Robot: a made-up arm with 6 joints. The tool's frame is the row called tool.
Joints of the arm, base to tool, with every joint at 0 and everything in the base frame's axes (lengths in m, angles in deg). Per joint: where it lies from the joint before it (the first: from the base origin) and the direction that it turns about. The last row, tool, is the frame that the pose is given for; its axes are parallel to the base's.
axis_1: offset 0.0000 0.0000 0.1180 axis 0 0 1
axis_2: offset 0.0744 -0.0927 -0.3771 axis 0 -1 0
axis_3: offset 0.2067 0.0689 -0.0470 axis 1 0 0
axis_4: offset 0.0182 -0.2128 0.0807 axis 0 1 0
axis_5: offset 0.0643 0.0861 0.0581 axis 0 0 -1
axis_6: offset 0.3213 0.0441 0.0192 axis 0 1 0
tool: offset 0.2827 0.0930 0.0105
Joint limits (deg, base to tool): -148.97..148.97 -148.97..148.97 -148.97..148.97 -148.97..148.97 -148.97..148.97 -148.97..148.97
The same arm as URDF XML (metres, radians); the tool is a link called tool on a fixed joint. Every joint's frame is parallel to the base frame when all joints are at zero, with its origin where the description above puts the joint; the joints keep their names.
<robot name="arm">
<link name="base_link"/>
<link name="link1"/>
<link name="link2"/>
<link name="link3"/>
<link name="link4"/>
<link name="link5"/>
<link name="link6"/>
<link name="tool"/>
<joint name="axis_1" type="revolute"><parent link="base_link"/><child link="link1"/><origin xyz="0 0 0.118"/><axis xyz="0 0 1"/><limit lower="-2.6" upper="2.6"/></joint>
<joint name="axis_2" type="revolute"><parent link="link1"/><child link="link2"/><origin xyz="0.0744 -0.0927 -0.3771"/><axis xyz="0 -1 0"/><limit lower="-2.6" upper="2.6"/></joint>
<joint name="axis_3" type="revolute"><parent link="link2"/><child link="link3"/><origin xyz="0.2067 0.0689 -0.047"/><axis xyz="1 0 0"/><limit lower="-2.6" upper="2.6"/></joint>
<joint name="axis_4" type="revolute"><parent link="link3"/><child link="link4"/><origin xyz="0.0182 -0.2128 0.0807"/><axis xyz="0 1 0"/><limit lower="-2.6" upper="2.6"/></joint>
<joint name="axis_5" type="revolute"><parent link="link4"/><child link="link5"/><origin xyz="0.0643 0.0861 0.0581"/><axis xyz="0 0 -1"/><limit lower="-2.6" upper="2.6"/></joint>
<joint name="axis_6" type="revolute"><parent link="link5"/><child link="link6"/><origin xyz="0.3213 0.0441 0.0192"/><axis xyz="0 1 0"/><limit lower="-2.6" upper="2.6"/></joint>
<joint name="tool_fixed" type="fixed"><parent link="link6"/><child link="tool"/><origin xyz="0.2827 0.093 0.0105"/></joint>
</robot>

